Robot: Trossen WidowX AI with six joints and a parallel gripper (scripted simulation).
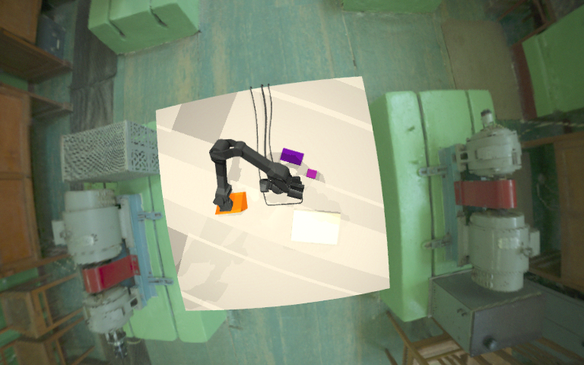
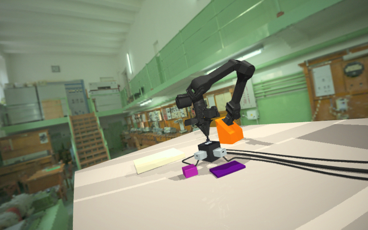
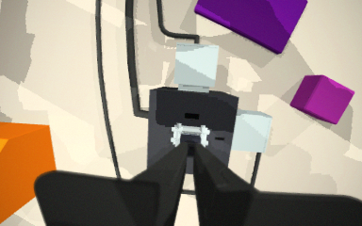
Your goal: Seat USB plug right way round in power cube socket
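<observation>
The USB plug lies 2 cm below my gripper tip. From my gripper tip the other things lie so: dark purple flat block: 6 cm ahead, 14 cm to the left, 11 cm below; then cream slab: 16 cm ahead, 26 cm to the right, 10 cm below; then magenta cube: 16 cm ahead, 4 cm to the left, 10 cm below.
</observation>
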